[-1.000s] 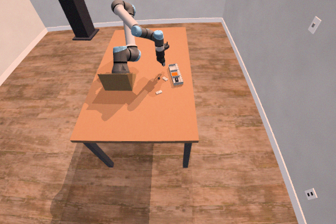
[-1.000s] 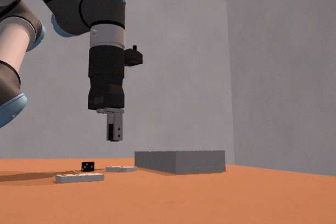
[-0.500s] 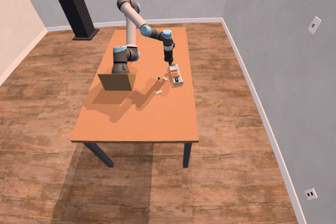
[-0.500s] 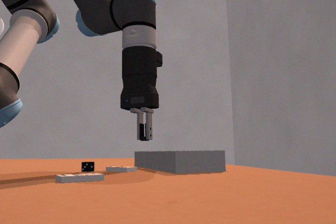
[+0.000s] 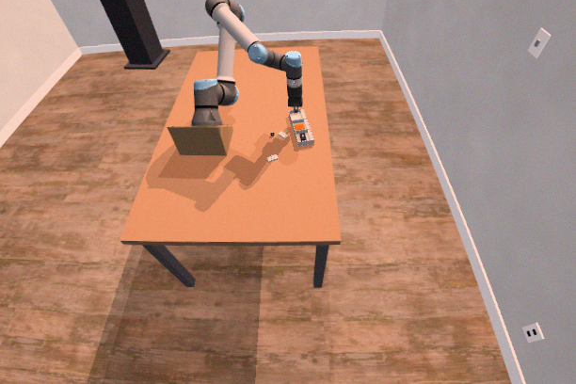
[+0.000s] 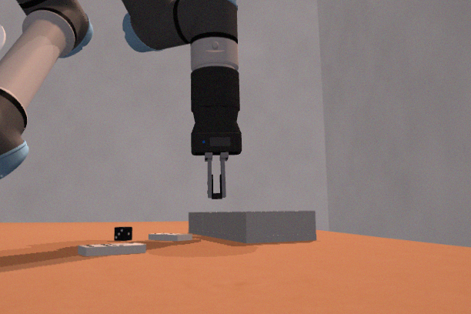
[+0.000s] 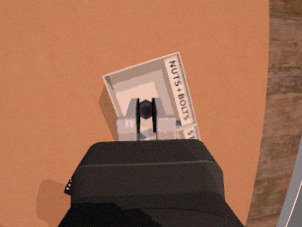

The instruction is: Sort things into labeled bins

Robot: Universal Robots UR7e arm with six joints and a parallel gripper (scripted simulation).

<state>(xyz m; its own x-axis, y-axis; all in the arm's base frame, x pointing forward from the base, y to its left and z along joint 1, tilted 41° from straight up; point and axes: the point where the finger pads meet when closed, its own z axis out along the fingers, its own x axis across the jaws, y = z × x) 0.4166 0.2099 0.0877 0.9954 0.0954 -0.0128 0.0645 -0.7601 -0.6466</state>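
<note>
Right now my hand is 2 cm above the small black piece. From my hand the other things lie so: grey bin tray (4 cm ahead, 8 cm to the right, 6 cm below); then orange domino (3 cm ahead, 8 cm to the right, 6 cm below); then black 9V battery (6 cm ahead, 17 cm to the right, 6 cm below).
</note>
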